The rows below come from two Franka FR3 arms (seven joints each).
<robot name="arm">
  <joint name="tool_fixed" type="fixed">
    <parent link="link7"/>
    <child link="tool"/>
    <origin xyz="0 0 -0.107" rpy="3.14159 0 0"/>
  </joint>
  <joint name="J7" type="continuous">
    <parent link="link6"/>
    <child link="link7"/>
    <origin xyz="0.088 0 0" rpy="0 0 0"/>
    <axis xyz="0 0 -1"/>
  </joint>
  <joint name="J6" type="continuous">
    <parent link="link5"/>
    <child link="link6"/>
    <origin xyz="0 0 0" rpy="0 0 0"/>
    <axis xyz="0 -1 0"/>
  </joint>
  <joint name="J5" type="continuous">
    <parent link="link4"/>
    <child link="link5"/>
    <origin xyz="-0.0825 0 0.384" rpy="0 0 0"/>
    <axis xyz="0 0 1"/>
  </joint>
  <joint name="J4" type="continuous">
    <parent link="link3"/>
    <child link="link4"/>
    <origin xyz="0.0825 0 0" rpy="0 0 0"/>
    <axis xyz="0 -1 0"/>
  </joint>
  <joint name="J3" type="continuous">
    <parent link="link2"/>
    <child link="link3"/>
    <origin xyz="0 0 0.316" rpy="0 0 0"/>
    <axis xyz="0 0 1"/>
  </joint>
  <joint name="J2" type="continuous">
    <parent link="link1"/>
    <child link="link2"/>
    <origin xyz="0 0 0" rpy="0 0 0"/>
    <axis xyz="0 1 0"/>
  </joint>
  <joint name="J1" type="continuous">
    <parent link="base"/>
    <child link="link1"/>
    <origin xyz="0 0 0.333" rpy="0 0 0"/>
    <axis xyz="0 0 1"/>
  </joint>
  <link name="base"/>
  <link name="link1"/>
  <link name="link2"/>
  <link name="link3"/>
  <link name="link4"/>
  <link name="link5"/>
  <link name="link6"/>
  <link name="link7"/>
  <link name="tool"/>
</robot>
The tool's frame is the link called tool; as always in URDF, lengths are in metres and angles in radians. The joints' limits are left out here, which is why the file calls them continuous.
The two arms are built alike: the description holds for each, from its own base.
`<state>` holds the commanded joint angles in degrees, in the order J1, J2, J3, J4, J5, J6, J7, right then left.
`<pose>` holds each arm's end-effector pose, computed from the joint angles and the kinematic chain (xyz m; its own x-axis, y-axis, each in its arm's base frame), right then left.
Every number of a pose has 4 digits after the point.
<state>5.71 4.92 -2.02 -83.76 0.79 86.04 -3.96 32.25 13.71 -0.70 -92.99 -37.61 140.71 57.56</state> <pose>0.5729 0.0395 0.6212 0.9900 0.1340 -0.0452 0.1335 -0.9910 -0.0139 0.5783 0.3564 0.5496 0.7001 -0.0547 0.7119 -0.0515 -0.9983 -0.0261</pose>
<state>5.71 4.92 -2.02 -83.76 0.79 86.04 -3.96 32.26 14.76 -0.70 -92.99 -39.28 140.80 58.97</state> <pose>0.5729 0.0395 0.6212 0.9900 0.1340 -0.0452 0.1335 -0.9910 -0.0139 0.5815 0.3587 0.5373 0.6993 -0.0492 0.7131 -0.0590 -0.9982 -0.0111</pose>
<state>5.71 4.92 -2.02 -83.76 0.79 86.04 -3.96 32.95 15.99 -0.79 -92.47 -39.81 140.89 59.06</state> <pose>0.5729 0.0395 0.6212 0.9900 0.1340 -0.0452 0.1335 -0.9910 -0.0139 0.5818 0.3677 0.5274 0.7031 -0.0309 0.7104 -0.0457 -0.9990 0.0017</pose>
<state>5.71 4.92 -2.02 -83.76 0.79 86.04 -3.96 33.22 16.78 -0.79 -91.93 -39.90 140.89 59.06</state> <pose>0.5729 0.0395 0.6212 0.9900 0.1340 -0.0452 0.1335 -0.9910 -0.0139 0.5830 0.3724 0.5228 0.7052 -0.0246 0.7086 -0.0405 -0.9992 0.0056</pose>
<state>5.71 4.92 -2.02 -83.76 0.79 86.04 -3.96 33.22 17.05 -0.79 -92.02 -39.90 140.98 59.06</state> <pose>0.5729 0.0395 0.6212 0.9900 0.1340 -0.0452 0.1335 -0.9910 -0.0139 0.5836 0.3729 0.5189 0.7084 -0.0221 0.7055 -0.0395 -0.9992 0.0083</pose>
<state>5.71 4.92 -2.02 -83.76 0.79 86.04 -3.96 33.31 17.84 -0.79 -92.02 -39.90 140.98 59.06</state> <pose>0.5729 0.0395 0.6212 0.9900 0.1340 -0.0452 0.1335 -0.9910 -0.0139 0.5851 0.3752 0.5093 0.7165 -0.0157 0.6974 -0.0378 -0.9992 0.0163</pose>
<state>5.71 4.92 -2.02 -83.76 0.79 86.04 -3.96 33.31 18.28 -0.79 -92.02 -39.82 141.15 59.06</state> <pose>0.5729 0.0395 0.6212 0.9900 0.1340 -0.0452 0.1335 -0.9910 -0.0139 0.5862 0.3762 0.5043 0.7204 -0.0138 0.6934 -0.0364 -0.9992 0.0178</pose>
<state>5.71 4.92 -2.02 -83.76 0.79 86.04 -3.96 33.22 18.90 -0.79 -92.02 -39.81 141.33 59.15</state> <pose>0.5729 0.0395 0.6212 0.9900 0.1340 -0.0452 0.1335 -0.9910 -0.0139 0.5882 0.3766 0.4971 0.7255 -0.0125 0.6881 -0.0371 -0.9991 0.0209</pose>
